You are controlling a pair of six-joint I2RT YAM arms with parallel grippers.
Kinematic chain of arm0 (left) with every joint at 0, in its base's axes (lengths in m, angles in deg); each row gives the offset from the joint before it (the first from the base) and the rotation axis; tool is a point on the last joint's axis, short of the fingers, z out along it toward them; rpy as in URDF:
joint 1: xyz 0 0 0.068 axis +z
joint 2: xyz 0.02 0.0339 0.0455 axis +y
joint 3: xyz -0.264 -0.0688 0 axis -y
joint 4: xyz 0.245 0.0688 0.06 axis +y
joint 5: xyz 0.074 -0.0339 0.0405 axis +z
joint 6: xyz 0.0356 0 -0.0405 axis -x
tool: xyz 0 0 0 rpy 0 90 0
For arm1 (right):
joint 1: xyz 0 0 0.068 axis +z
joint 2: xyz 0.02 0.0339 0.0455 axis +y
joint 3: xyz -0.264 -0.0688 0 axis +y
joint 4: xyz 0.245 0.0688 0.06 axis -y
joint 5: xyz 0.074 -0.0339 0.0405 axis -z
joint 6: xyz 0.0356 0 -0.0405 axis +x
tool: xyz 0 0 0 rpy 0 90 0
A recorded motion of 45 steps. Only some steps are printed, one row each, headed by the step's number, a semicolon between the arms.
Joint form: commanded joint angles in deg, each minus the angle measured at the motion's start. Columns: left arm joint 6, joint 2, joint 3, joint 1, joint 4, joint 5; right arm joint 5, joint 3, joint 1, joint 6, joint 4, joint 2.
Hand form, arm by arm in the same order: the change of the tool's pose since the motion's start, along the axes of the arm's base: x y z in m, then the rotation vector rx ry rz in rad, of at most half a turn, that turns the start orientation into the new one. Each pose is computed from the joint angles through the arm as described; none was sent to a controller.
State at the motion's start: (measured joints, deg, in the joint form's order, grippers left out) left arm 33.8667 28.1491 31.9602 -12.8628 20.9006 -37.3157; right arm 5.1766 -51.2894 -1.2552 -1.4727 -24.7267 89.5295
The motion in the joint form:
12: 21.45 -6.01 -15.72 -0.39 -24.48 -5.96; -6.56 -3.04 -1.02 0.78 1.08 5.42
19: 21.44 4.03 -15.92 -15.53 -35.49 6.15; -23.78 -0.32 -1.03 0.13 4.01 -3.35
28: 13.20 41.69 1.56 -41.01 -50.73 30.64; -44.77 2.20 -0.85 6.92 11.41 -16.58
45: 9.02 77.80 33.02 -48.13 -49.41 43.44; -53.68 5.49 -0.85 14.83 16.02 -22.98
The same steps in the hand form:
12: -0.0013 -0.0035 -0.0407 -0.2935 0.0541 -0.0598; 0.0182 -0.0019 -0.0116 0.1092 0.0189 0.0209
19: 0.0083 -0.0400 -0.0433 -0.2896 0.0469 -0.1146; 0.0028 0.0091 0.0233 0.3533 -0.1428 0.1934
28: 0.0387 -0.1720 -0.0319 -0.1351 -0.0205 -0.1493; -0.0246 0.0224 0.0849 0.6669 -0.4093 0.3988
45: 0.0912 -0.3197 -0.0557 0.0138 -0.0511 -0.0687; -0.0459 0.0272 0.1015 0.8386 -0.4640 0.4547

